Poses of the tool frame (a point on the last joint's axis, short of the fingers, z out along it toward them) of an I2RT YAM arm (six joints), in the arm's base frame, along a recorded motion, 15 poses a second.
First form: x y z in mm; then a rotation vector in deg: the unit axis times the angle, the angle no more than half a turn.
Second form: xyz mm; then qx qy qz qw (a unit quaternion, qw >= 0). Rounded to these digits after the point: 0 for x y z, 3 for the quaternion.
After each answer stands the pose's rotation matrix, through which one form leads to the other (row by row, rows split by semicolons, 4 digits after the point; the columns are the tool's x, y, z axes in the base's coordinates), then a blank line. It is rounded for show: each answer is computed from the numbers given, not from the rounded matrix.
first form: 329 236 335 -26.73 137.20 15.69
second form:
329 236 335 -0.179 0.918 0.105 0.337
-0.7093 -0.3994 0.5808; -0.2580 0.9139 0.3134; -0.6560 0.0725 -0.7513

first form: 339 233 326 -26.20 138.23 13.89
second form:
339 233 326 -0.175 0.923 0.093 0.331
-0.7201 -0.3841 0.5779; -0.2614 0.9216 0.2868; -0.6428 0.0554 -0.7641

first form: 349 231 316 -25.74 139.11 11.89
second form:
349 231 316 -0.171 0.926 0.079 0.326
-0.7289 -0.3692 0.5765; -0.2660 0.9287 0.2584; -0.6308 0.0350 -0.7752

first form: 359 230 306 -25.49 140.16 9.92
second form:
359 230 306 -0.169 0.930 0.066 0.319
-0.7393 -0.3567 0.5711; -0.2727 0.9341 0.2304; -0.6156 0.0146 -0.7879

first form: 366 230 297 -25.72 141.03 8.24
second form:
366 230 297 -0.170 0.933 0.055 0.312
-0.7469 -0.3516 0.5644; -0.2834 0.9362 0.2080; -0.6015 -0.0046 -0.7989

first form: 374 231 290 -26.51 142.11 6.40
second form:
374 231 290 -0.175 0.936 0.042 0.303
-0.7552 -0.3523 0.5527; -0.3012 0.9355 0.1847; -0.5822 -0.0270 -0.8126

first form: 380 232 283 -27.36 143.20 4.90
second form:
380 232 283 -0.179 0.938 0.032 0.293
-0.7635 -0.3554 0.5392; -0.3177 0.9336 0.1655; -0.5623 -0.0450 -0.8257

